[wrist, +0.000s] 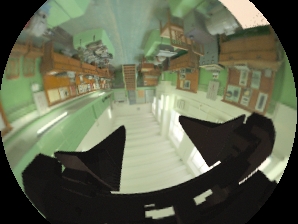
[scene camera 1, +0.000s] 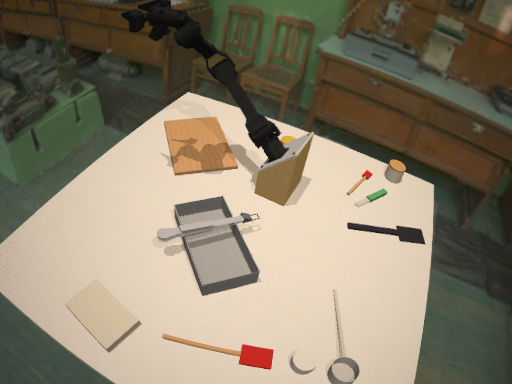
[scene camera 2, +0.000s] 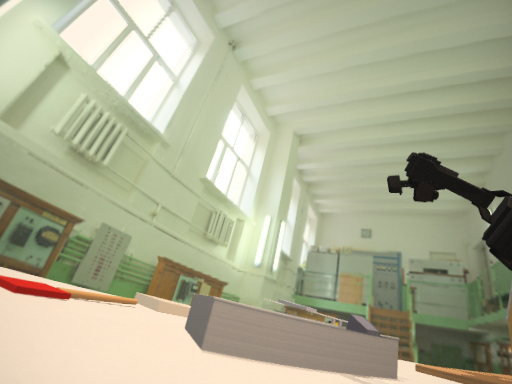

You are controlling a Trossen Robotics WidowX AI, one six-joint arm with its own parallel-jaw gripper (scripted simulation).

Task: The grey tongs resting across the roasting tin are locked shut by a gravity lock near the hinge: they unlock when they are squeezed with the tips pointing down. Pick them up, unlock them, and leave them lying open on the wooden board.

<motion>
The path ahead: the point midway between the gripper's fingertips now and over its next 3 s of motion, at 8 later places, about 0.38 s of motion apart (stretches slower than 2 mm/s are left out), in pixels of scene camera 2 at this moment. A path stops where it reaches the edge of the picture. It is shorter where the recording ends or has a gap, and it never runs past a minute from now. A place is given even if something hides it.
My gripper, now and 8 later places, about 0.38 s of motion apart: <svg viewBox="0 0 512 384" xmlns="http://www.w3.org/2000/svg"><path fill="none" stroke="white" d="M412 193L393 187L349 180L307 193L283 226L301 278L326 297L331 298L328 304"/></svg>
</motion>
